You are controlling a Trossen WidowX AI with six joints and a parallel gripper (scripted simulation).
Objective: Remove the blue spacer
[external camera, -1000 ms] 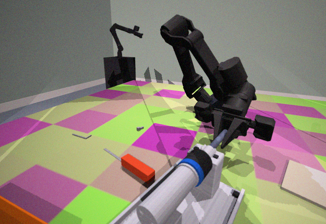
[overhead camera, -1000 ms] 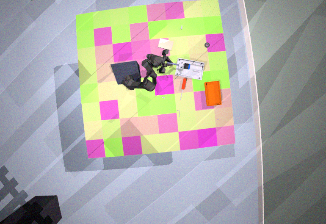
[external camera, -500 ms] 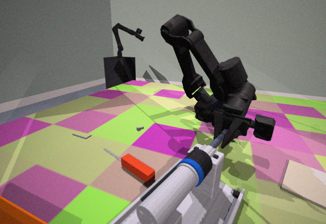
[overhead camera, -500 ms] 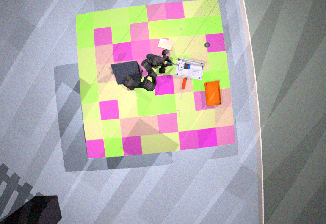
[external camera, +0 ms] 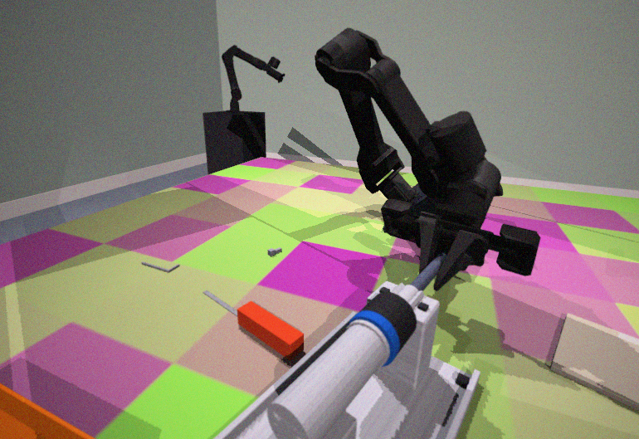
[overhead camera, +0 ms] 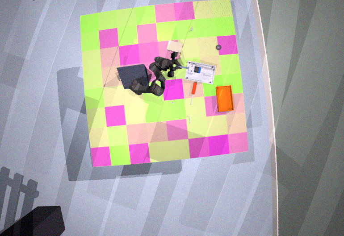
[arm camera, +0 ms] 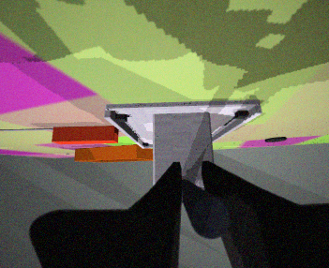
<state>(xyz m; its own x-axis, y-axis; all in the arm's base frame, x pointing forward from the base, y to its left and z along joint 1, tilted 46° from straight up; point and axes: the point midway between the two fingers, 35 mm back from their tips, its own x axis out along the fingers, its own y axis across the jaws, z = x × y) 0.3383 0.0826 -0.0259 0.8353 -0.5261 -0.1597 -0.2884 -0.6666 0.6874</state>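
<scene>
Right now the grey-blue shaft is 5 cm ahead of my gripper tip, 2 cm above it and 1 cm to the right of it. From my gripper tip the other things lie so: small bolt (26 cm to the right, 10 cm behind, 6 cm below); beige card (19 cm to the left, 6 cm below, 3 cm behind); blue spacer (13 cm ahead, 4 cm to the right, 2 cm above).
</scene>
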